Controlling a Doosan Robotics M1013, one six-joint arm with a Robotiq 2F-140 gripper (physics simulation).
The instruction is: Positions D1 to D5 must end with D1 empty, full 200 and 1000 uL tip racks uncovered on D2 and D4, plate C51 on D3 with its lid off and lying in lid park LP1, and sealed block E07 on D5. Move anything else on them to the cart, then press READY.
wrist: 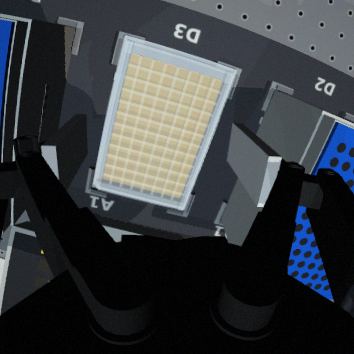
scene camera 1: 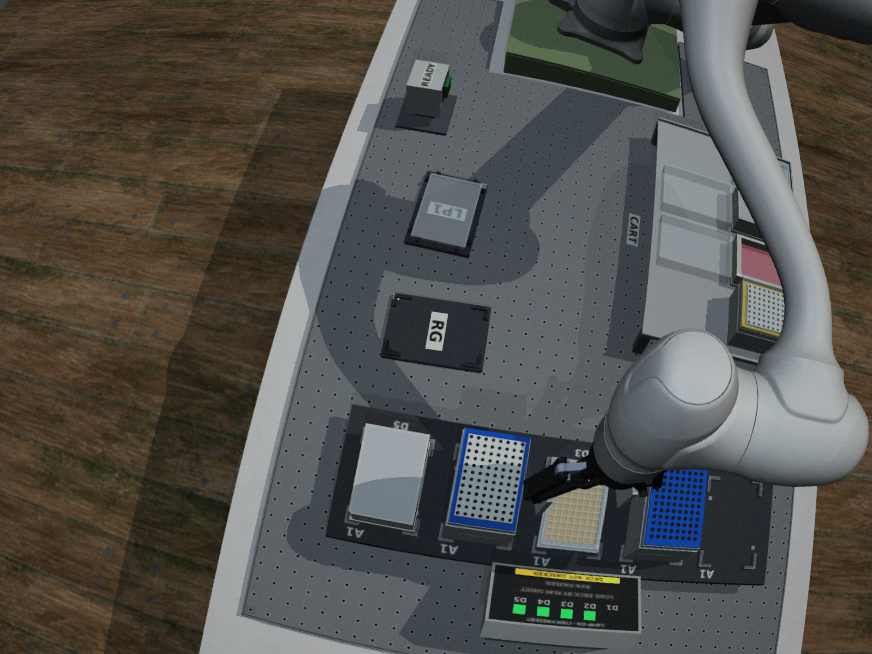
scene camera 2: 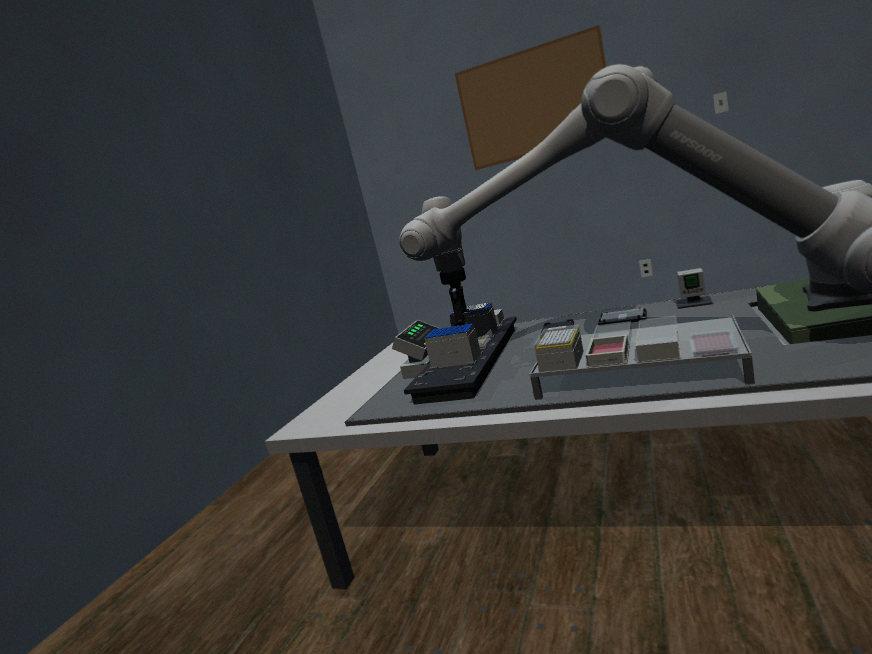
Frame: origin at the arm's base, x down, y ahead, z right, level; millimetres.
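Seen in the pictures: gripper, fingertip midpoint: [wrist: 159,137] [scene camera 1: 579,501]; arm's base at its link origin: [scene camera 1: 607,24] [scene camera 2: 850,295].
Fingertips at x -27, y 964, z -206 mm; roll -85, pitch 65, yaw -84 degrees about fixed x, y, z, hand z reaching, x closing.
Offsets run from my fingertips to a thing's top centre. "*": to the spot under its first point.
My gripper [scene camera 1: 595,489] [scene camera 2: 459,321] [wrist: 159,137] is open and empty, low over D3, with one finger on each side of the tan gridded plate {dx +7, dy +2, dz +1 mm} [scene camera 1: 574,520] [wrist: 162,127]. The plate lies flat on D3 and has a clear rim; its label is not readable. A rack with a blue top {dx -66, dy -21, dz -121 mm} [scene camera 1: 674,510] [scene camera 2: 452,344] [wrist: 337,165] stands on D2. A blue-edged rack with a white holed top {dx -70, dy +31, dz +121 mm} [scene camera 1: 490,478] stands on D4. A pale block {dx -15, dy +58, dz +242 mm} [scene camera 1: 390,475] sits on D5. D1 [scene camera 1: 732,524] is empty. A clear grey sheet, like a lid, lies in LP1 {dx +57, dy -388, dz +337 mm} [scene camera 1: 447,211] [scene camera 2: 621,315].
The cart {dx +9, dy -517, dz -119 mm} [scene camera 1: 679,295] [scene camera 2: 640,363] holds a yellow-edged rack {dx -56, dy -366, dz -210 mm} [scene camera 1: 762,308] [scene camera 2: 558,348], two boxes and a pink plate {dx -2, dy -687, dz -162 mm} [scene camera 2: 712,343]. The RG holder {dx +61, dy -188, dz +274 mm} [scene camera 1: 412,344] lies before LP1. The READY box {dx -30, dy -588, dz +454 mm} [scene camera 1: 426,87] [scene camera 2: 690,283] stands far back. The panel {* dx -43, dy +146, dz -25 mm} [scene camera 1: 563,601] shows green lamps for D2 to D5.
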